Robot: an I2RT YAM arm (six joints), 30 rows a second.
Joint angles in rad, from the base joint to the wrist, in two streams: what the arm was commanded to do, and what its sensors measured. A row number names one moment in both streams.
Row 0, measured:
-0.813 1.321 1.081 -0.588 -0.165 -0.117
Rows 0 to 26, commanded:
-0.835 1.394 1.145 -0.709 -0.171 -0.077
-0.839 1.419 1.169 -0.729 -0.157 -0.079
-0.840 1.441 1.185 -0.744 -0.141 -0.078
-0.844 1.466 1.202 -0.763 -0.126 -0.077
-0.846 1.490 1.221 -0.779 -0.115 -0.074
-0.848 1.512 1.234 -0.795 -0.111 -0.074
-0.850 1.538 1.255 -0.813 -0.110 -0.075
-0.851 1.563 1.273 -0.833 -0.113 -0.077
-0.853 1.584 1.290 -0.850 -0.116 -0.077
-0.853 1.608 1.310 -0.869 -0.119 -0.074
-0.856 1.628 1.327 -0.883 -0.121 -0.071
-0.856 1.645 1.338 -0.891 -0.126 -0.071
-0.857 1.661 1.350 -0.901 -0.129 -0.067
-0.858 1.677 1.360 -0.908 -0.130 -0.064
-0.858 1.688 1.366 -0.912 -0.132 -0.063
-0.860 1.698 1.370 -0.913 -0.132 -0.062
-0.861 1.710 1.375 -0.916 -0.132 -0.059
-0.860 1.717 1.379 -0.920 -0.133 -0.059
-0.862 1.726 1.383 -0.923 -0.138 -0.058
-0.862 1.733 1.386 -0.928 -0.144 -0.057
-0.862 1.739 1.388 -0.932 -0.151 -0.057
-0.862 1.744 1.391 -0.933 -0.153 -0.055
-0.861 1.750 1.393 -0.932 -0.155 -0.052
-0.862 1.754 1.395 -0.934 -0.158 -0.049
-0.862 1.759 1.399 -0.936 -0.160 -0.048
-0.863 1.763 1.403 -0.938 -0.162 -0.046
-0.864 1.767 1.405 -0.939 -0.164 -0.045
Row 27, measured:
-0.860 1.753 1.378 -0.907 -0.144 -0.059
